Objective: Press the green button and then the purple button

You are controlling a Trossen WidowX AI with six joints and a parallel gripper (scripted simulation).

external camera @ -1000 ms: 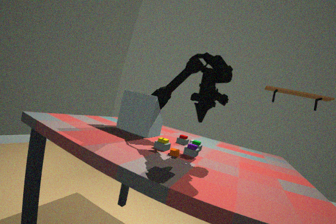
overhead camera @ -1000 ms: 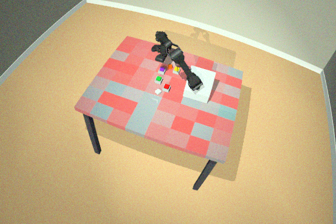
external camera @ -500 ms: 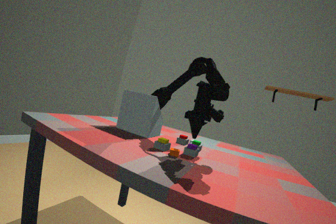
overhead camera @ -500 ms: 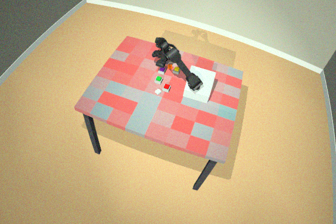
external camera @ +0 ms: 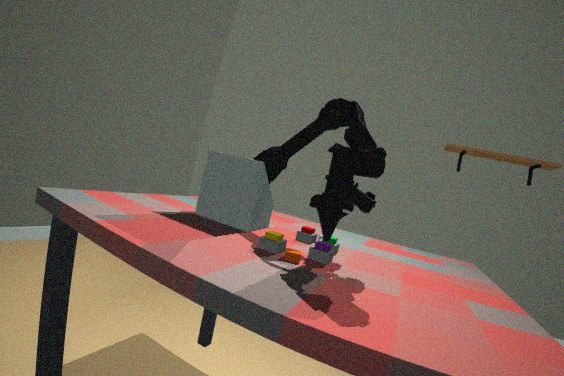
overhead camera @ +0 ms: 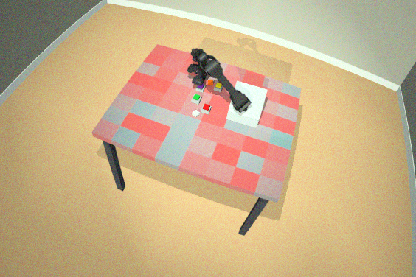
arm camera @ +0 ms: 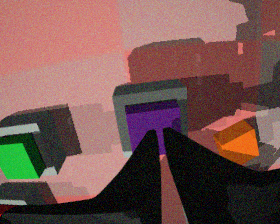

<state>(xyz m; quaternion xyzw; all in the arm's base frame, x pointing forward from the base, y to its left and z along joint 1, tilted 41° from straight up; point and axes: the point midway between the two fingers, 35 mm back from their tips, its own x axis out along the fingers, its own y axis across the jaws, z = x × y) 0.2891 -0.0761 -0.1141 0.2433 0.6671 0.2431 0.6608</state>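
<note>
Right now my gripper tip is 20 mm above the purple button. Round my gripper tip: yellow button (110 mm behind, 50 mm to the right, 10 mm below); then orange block (50 mm behind, 70 mm to the right, 40 mm below); then green button (10 mm behind, 110 mm to the left, 10 mm below).
</note>
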